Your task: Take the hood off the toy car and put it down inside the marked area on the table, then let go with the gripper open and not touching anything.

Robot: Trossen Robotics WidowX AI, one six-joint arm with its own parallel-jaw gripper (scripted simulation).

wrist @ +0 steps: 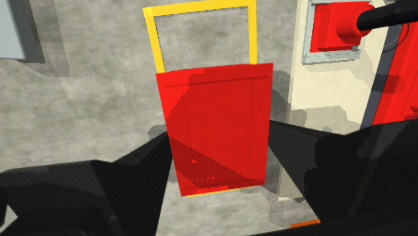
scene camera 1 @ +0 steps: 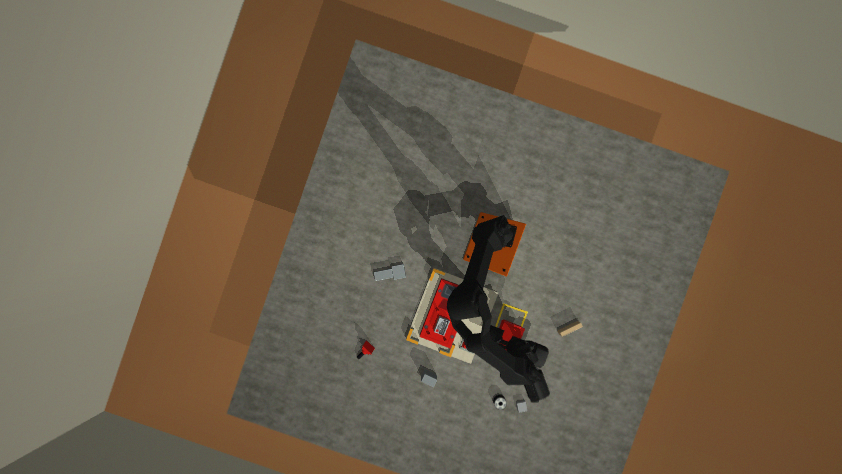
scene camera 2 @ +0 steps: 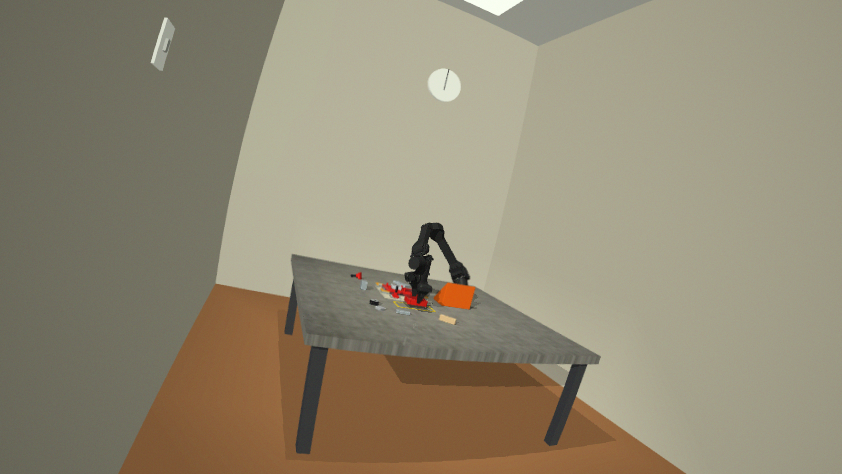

my gripper: holds a hood (wrist: 217, 118)
